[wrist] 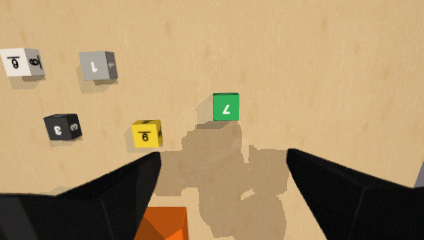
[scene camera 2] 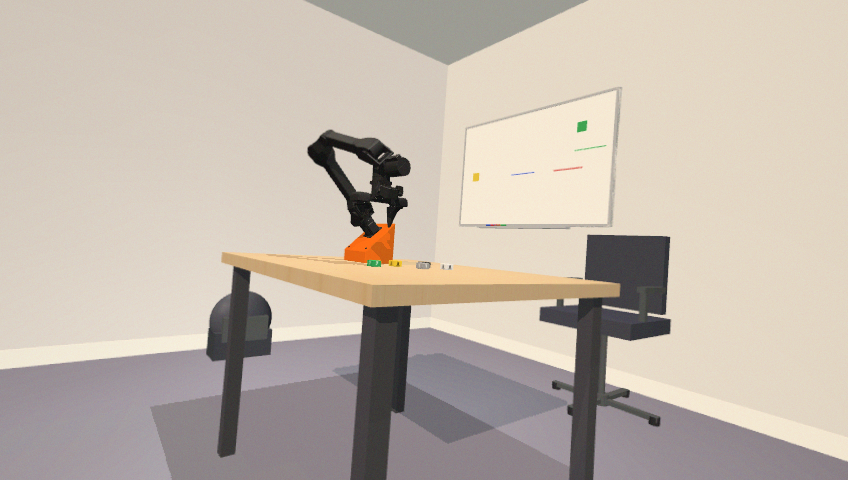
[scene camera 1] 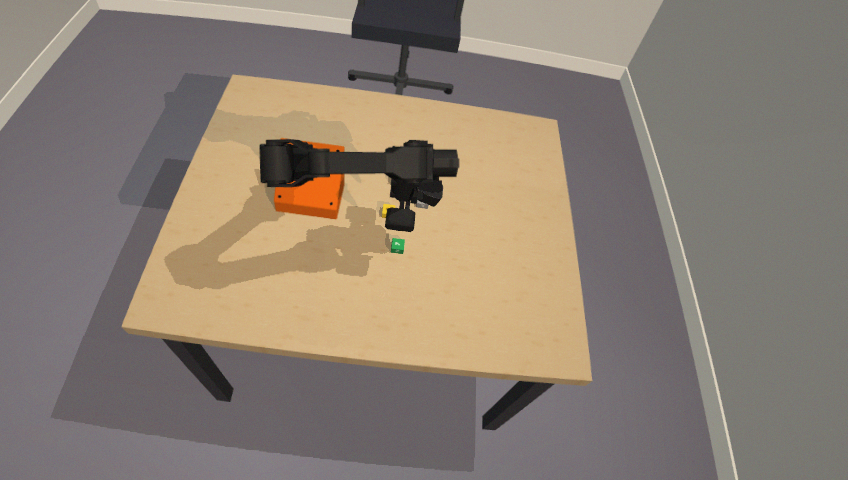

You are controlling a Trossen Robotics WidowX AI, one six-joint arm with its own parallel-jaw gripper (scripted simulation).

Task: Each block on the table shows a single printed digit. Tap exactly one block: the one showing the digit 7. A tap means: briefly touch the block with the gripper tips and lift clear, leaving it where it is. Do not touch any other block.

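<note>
My gripper, visible at (scene camera 1: 399, 215), (wrist: 223, 156) and (scene camera 2: 378, 226), is open and holds nothing. Also visible: a grey block (wrist: 101, 65), a black block (wrist: 59, 126) and a yellow block (wrist: 147, 133).
</note>
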